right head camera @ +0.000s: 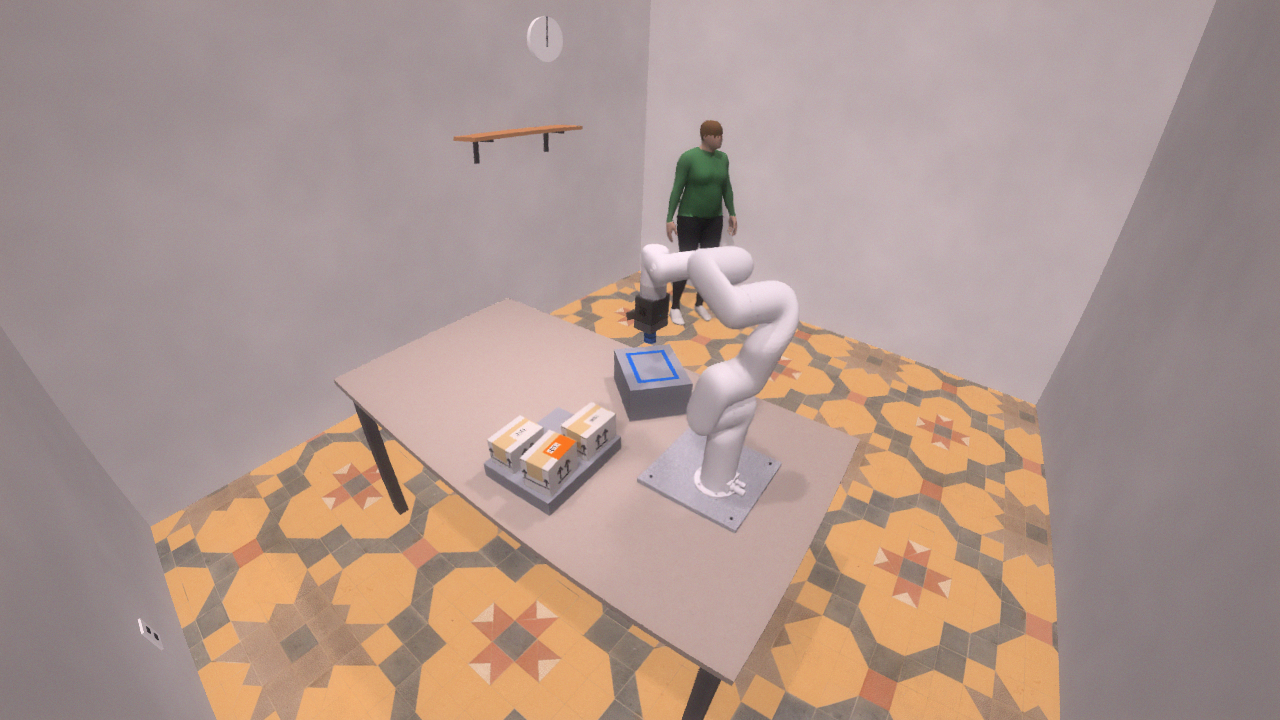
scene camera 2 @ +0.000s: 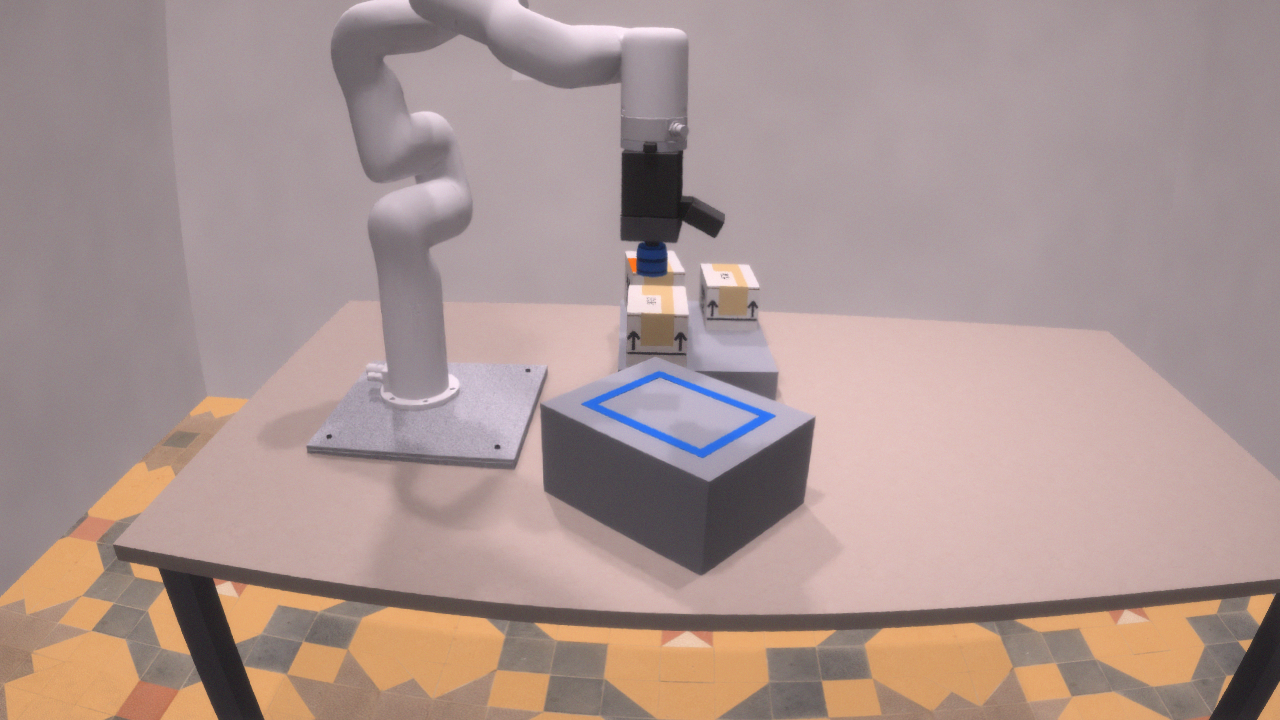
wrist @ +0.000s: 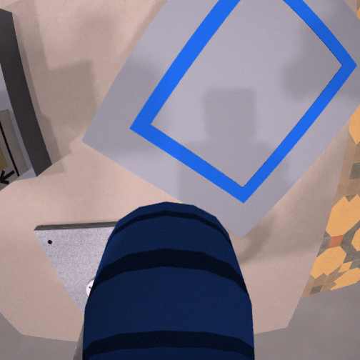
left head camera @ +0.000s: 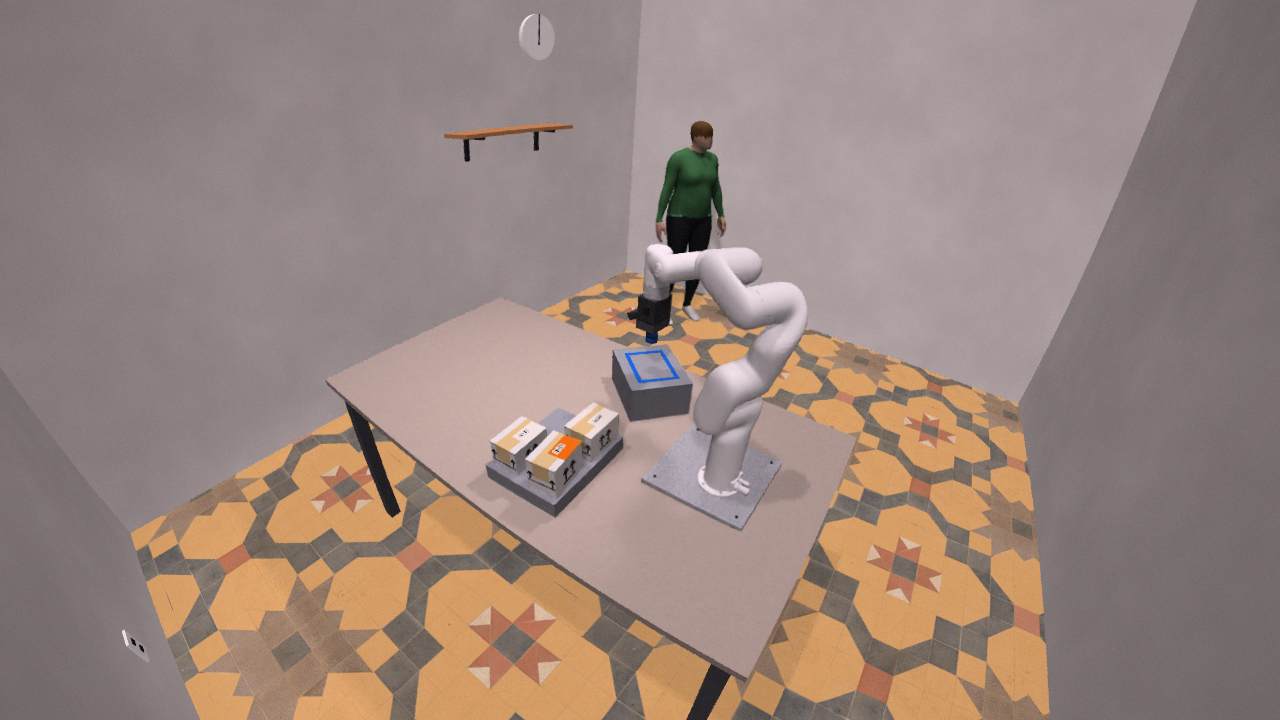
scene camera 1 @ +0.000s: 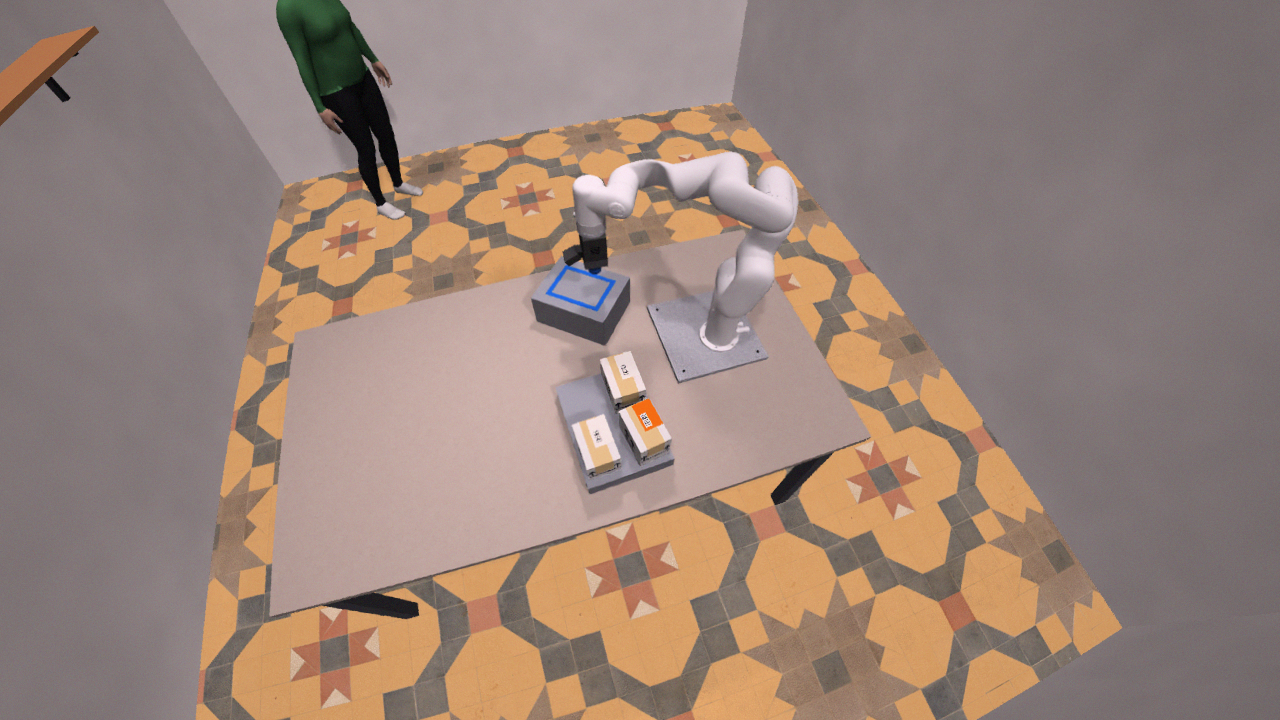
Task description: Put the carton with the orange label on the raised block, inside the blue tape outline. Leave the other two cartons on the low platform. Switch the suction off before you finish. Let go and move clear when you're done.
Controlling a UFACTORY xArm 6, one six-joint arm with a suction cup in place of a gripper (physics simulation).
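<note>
The carton with the orange label stands on the low platform. One plain-labelled carton and another stand there too. The raised block bears the blue tape outline, with no carton inside it. My suction cup points down, holds nothing and hangs above the block's level, apart from the cartons. In scene camera 2 it partly hides the orange-labelled carton.
The arm's base plate lies on the table beside the block and the platform. A person in green stands behind the table. A wall shelf hangs on the left wall.
</note>
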